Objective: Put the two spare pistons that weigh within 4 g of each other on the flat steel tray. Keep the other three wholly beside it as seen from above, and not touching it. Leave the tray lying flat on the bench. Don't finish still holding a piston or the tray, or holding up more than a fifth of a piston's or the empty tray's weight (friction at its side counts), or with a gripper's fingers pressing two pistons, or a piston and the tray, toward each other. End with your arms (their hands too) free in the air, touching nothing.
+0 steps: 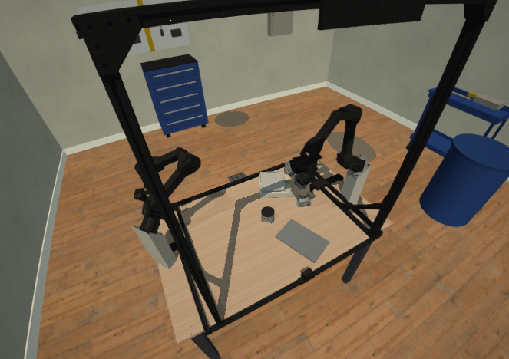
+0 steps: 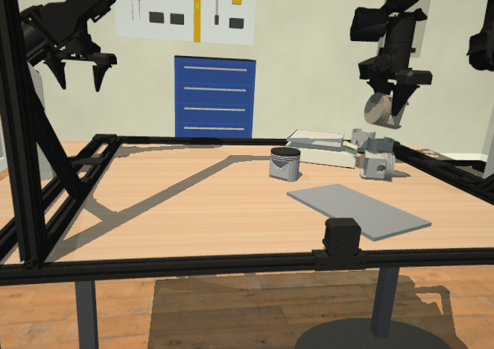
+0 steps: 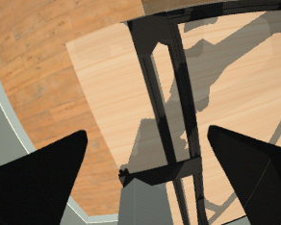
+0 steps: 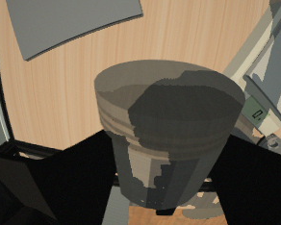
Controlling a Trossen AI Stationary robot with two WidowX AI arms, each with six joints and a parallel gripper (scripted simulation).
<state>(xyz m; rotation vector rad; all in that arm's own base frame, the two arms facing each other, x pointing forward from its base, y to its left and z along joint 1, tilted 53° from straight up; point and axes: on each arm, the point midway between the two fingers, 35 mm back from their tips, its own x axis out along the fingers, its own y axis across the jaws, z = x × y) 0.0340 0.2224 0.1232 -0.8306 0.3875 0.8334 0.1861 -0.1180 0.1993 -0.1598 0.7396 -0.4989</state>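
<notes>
My right hand is 200 mm above the flat grey steel tray, 180 mm past it and 120 mm to the right of it. The rest, counted from my right hand: white weighing scale 230 mm ahead, 170 mm below, 90 mm to the left; tan piston 30 mm below, 10 mm to the left; dark-topped piston 230 mm to the left, 160 mm below, 10 mm ahead.
</notes>
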